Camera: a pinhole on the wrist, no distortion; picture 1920 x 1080 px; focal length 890.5 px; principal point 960.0 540.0 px. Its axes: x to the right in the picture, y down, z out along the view. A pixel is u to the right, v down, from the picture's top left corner.
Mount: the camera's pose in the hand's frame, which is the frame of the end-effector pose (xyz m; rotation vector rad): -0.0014 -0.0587 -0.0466 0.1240 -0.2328 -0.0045
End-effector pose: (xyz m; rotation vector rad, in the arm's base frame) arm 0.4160 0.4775 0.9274 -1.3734 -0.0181 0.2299
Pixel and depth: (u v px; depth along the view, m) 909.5 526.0 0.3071
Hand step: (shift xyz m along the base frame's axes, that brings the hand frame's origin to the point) -0.1077 0.2044 0.1576
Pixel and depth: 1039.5 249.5 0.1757
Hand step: -0.0221 0.0870 0.1605
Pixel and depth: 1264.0 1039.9 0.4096
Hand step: -0.0407 0.4238 -0.0365
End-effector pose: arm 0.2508 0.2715 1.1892 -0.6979 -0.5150 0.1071
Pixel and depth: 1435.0 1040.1 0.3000
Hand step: -0.0685 0.2510 0.1854
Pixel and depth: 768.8 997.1 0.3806
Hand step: -0.3005 0.2156 0.0824
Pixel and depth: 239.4 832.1 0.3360
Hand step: -0.4101 0.0551 -0.0049
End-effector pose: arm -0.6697 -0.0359 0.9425 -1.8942 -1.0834 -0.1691
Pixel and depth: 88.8 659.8 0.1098
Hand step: -0.1312 -0.0420 -0.0519
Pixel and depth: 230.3 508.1 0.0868
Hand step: -0.1133 -0.0262 -0.0120
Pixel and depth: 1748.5 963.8 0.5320
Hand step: 0.1075 0.6452 -0.2532
